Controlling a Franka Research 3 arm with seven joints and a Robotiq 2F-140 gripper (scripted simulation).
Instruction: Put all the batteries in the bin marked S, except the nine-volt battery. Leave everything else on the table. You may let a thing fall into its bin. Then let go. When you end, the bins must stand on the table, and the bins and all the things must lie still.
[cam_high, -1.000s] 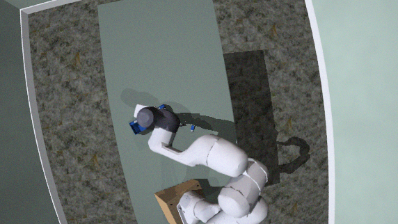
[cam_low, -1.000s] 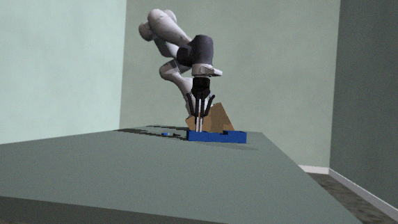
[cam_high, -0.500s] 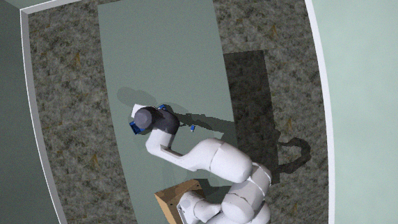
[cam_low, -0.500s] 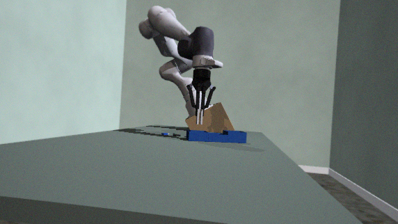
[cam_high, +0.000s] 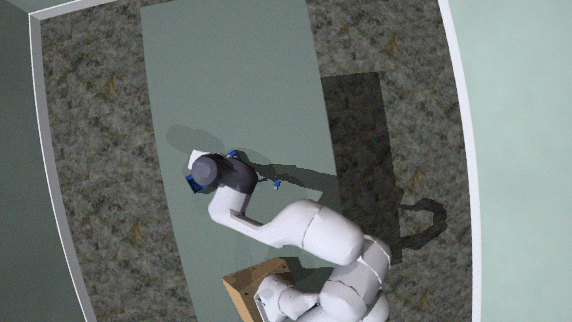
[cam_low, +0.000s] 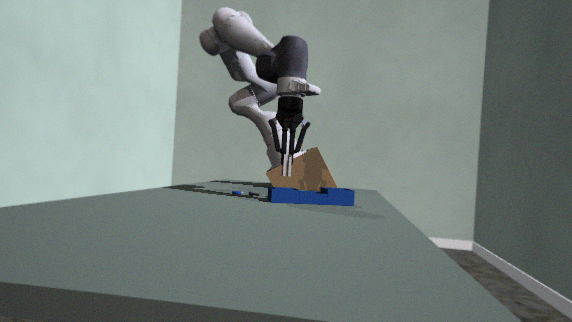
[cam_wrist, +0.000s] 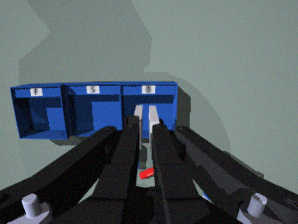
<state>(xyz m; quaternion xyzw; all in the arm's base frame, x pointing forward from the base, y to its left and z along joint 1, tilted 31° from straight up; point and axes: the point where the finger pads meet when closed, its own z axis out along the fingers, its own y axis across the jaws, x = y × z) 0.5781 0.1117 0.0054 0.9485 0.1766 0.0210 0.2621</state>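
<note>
Now: the blue bin 3 cm behind my hand, 7 cm to the left of it and 9 cm below it. From my hand the other things lie so: blue nine-volt battery: 9 cm behind, 10 cm below; then red cylindrical battery: 12 cm behind, 5 cm to the right, 10 cm below; then green item: 16 cm behind, 10 cm below.
</note>
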